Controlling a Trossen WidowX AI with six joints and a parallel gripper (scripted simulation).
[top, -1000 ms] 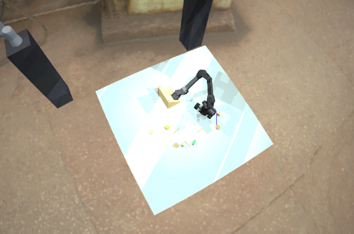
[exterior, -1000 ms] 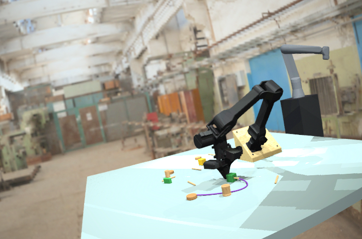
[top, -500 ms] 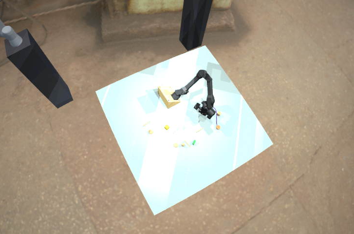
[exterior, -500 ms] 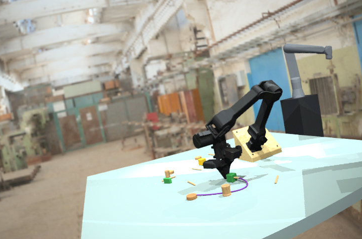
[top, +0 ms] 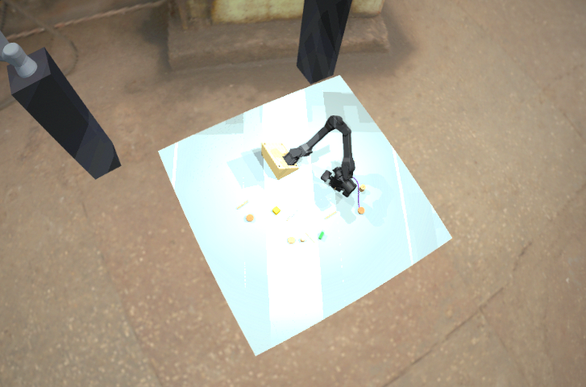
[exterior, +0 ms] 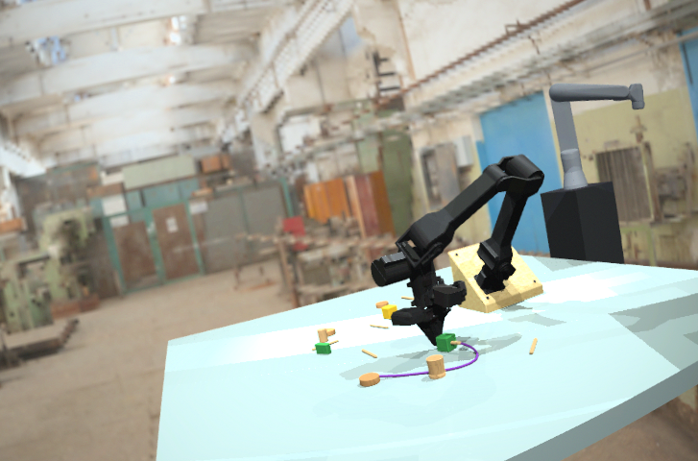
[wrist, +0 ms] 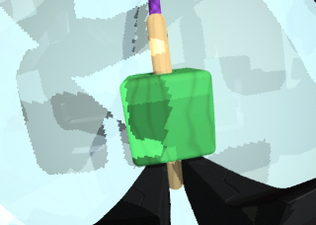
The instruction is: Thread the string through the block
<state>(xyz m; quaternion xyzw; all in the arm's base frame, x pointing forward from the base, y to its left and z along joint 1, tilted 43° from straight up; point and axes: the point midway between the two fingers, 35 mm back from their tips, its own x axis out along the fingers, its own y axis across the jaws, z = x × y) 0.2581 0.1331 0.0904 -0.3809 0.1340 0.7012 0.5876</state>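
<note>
The green cube lies 10 mm behind my gripper tip, 20 mm to the left of it and 10 mm above it. From my gripper tip the other things lie so: thin wooden stick 20 mm behind, 40 mm to the left, 10 mm above; round wooden button 180 mm ahead, 60 mm to the left; yellow cube 50 mm behind, 360 mm to the right, 10 mm above.
</note>
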